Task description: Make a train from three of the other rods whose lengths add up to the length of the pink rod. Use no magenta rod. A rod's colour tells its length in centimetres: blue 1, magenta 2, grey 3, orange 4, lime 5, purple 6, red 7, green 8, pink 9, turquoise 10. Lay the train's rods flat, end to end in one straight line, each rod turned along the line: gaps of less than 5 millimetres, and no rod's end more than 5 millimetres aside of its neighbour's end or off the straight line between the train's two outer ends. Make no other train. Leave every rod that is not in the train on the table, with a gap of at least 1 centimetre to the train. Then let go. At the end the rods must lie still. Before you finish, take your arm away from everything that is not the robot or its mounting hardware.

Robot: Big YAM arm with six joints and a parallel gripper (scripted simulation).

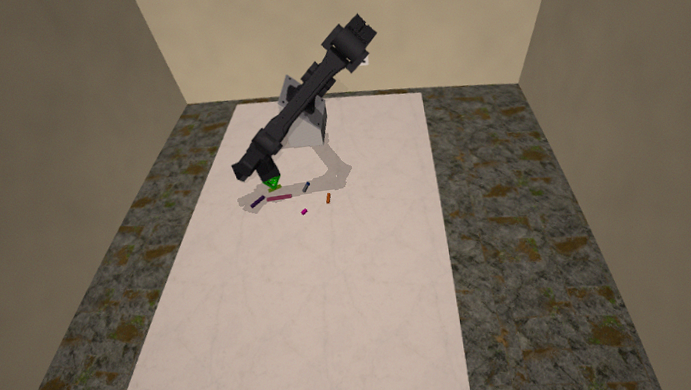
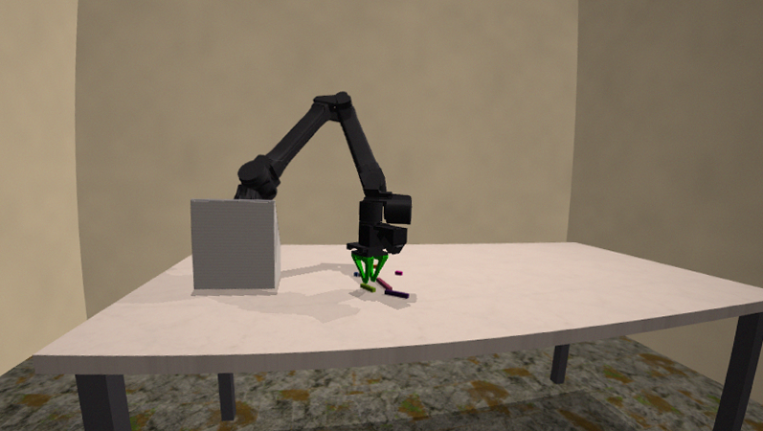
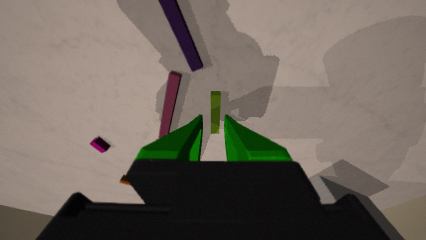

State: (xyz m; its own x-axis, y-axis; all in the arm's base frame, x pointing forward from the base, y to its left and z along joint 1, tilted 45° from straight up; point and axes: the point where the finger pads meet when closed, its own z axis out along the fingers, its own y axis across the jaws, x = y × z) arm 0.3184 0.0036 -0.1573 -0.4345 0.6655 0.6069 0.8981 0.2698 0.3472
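Now: the lime rod 20 mm below my hand. Also, from my hand: pink rod 50 mm ahead, 20 mm to the left, 20 mm below; purple rod 60 mm ahead, 60 mm to the right, 20 mm below; grey rod 10 mm ahead, 120 mm to the left, 20 mm below.
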